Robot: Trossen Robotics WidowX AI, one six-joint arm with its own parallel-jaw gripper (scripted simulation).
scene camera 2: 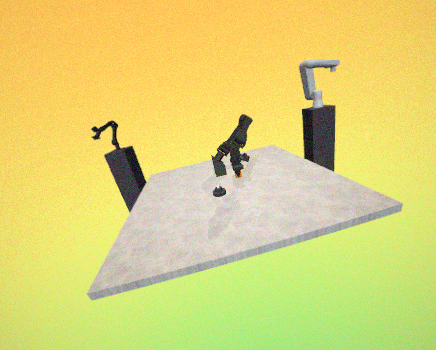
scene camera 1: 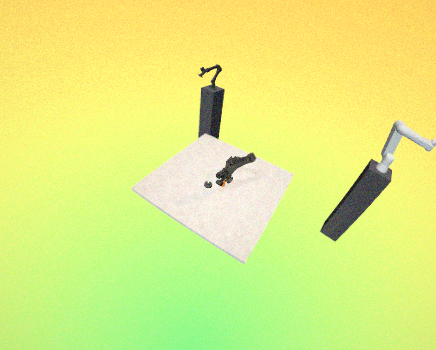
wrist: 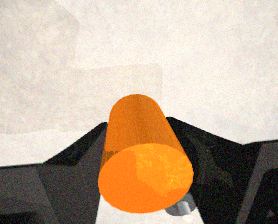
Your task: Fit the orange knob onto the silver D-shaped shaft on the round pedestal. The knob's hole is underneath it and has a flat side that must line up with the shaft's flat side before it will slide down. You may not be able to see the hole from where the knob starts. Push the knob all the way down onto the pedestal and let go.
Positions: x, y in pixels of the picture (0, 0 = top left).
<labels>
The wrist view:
my gripper: 137, 125
orange knob: 144, 166, held by my gripper
</labels>
